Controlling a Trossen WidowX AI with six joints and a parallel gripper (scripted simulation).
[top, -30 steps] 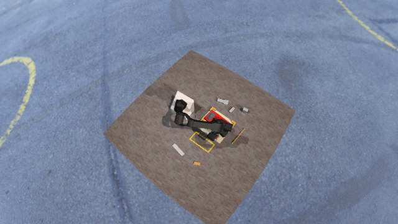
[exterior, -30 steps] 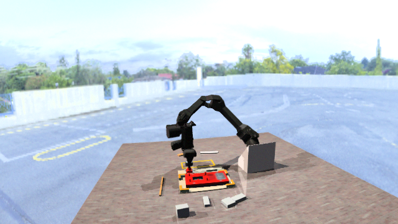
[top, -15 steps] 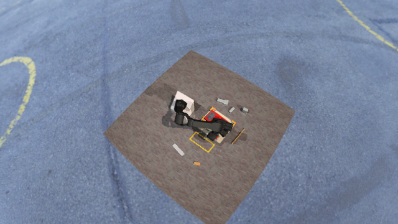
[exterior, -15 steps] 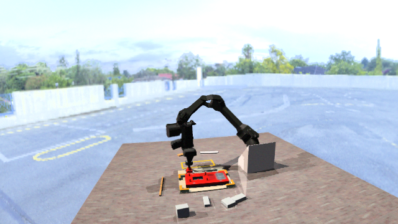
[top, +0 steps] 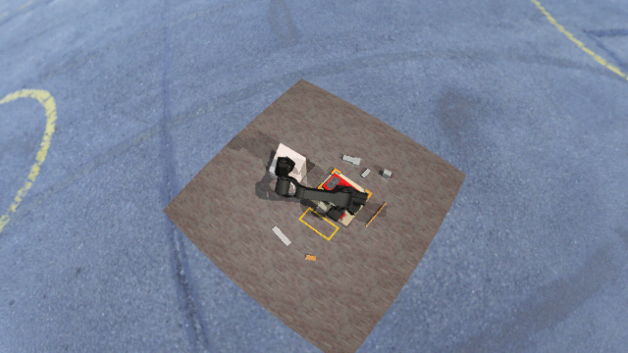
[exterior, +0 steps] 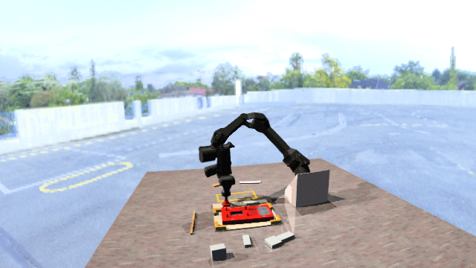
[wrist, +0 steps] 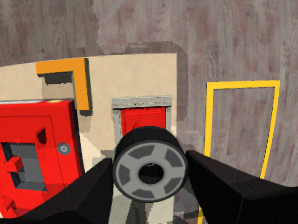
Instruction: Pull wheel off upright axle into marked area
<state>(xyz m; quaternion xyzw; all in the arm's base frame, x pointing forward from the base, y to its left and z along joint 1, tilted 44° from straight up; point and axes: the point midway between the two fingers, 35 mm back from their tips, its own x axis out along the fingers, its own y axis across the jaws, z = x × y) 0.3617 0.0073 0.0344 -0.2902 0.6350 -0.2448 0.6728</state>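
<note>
Now: gripper tip 30 mm above the upright axle. Round my gripper tip: dark grey wheel (right at my gripper tip); then orange stick (140 mm ahead, 120 mm to the left, 60 mm below).
</note>
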